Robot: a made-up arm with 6 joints. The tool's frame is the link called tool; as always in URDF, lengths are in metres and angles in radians.
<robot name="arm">
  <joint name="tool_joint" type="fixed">
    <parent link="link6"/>
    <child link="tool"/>
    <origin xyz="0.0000 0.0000 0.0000" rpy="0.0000 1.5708 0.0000"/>
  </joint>
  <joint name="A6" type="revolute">
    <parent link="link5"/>
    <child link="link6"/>
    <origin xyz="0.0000 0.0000 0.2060" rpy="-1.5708 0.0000 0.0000"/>
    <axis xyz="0 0 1"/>
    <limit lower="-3.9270" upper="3.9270" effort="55" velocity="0.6"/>
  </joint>
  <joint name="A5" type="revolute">
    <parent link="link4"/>
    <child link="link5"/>
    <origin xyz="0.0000 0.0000 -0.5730" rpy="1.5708 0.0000 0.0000"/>
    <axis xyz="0 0 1"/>
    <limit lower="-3.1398" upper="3.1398" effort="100" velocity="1.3"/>
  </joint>
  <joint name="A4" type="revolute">
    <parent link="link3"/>
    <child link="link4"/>
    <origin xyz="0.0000 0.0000 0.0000" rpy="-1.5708 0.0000 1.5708"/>
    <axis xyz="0 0 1"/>
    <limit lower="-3.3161" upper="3.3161" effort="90" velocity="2.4"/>
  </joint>
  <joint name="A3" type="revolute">
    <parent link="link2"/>
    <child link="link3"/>
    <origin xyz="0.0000 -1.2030 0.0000" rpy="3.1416 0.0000 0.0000"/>
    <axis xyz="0 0 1"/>
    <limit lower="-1.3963" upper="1.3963" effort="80" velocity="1.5"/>
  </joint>
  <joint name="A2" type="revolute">
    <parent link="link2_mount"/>
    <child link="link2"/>
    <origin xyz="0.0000 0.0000 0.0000" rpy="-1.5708 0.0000 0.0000"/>
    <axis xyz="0 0 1"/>
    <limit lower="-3.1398" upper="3.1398" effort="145" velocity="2.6"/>
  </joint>
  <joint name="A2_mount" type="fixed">
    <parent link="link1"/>
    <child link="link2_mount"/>
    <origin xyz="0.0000 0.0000 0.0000" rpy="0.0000 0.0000 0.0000"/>
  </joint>
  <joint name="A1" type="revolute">
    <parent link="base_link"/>
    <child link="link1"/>
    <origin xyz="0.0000 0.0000 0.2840" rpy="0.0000 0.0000 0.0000"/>
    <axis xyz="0 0 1"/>
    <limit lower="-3.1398" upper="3.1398" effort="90" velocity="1.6"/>
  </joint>
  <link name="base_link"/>
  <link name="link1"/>
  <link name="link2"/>
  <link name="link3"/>
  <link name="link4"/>
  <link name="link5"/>
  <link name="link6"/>
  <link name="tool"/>
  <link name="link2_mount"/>
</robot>
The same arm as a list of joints. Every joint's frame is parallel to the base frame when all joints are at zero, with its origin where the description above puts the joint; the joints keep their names.
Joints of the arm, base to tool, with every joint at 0 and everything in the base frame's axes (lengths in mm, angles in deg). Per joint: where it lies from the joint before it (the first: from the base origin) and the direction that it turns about. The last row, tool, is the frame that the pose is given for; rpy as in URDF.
A1: axis 0 0 1 origin 0 0 284
A2: axis 0 1 0 origin 0 0 0
A3: axis 0 -1 0 origin 0 0 1203
A4: axis -1 0 0 origin 0 0 0
A5: axis 0 -1 0 origin 573 0 0
A6: axis -1 0 0 origin 0 -206 0
tool: origin 0 0 0 rpy 0 0 0
Joint limits (deg, base to tool): -179.9..179.9 -179.9..179.9 -80..80 -190..190 -179.9..179.9 -225..225

